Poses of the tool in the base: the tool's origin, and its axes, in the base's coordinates. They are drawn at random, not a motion.
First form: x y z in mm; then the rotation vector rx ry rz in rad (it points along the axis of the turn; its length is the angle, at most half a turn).
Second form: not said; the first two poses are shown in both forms.
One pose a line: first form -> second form
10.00 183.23 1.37 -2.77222 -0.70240 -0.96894 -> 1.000 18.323 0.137 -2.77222 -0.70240 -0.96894
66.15 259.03 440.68 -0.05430 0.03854 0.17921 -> 6.615 25.903 44.068 -0.05430 0.03854 0.17921
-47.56 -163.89 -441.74 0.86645 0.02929 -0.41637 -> -4.756 -16.389 -44.174 0.86645 0.02929 -0.41637
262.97 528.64 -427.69 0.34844 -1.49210 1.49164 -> 26.297 52.864 -42.769 0.34844 -1.49210 1.49164
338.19 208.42 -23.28 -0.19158 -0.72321 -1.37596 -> 33.819 20.842 -2.328 -0.19158 -0.72321 -1.37596
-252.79 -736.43 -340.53 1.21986 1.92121 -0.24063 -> -25.279 -73.643 -34.053 1.21986 1.92121 -0.24063
